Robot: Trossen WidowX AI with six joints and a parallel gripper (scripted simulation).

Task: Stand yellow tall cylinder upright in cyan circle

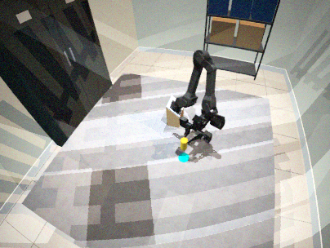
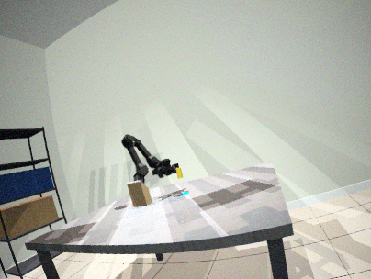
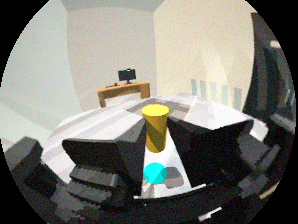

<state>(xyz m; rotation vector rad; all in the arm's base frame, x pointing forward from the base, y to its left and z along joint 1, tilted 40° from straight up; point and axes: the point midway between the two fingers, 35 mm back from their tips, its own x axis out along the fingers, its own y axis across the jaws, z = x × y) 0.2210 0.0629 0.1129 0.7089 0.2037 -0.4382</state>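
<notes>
The cyan circle is 160 mm below my gripper tip. Round my gripper tip: yellow tall cylinder 10 mm ahead, 20 mm below.
</notes>
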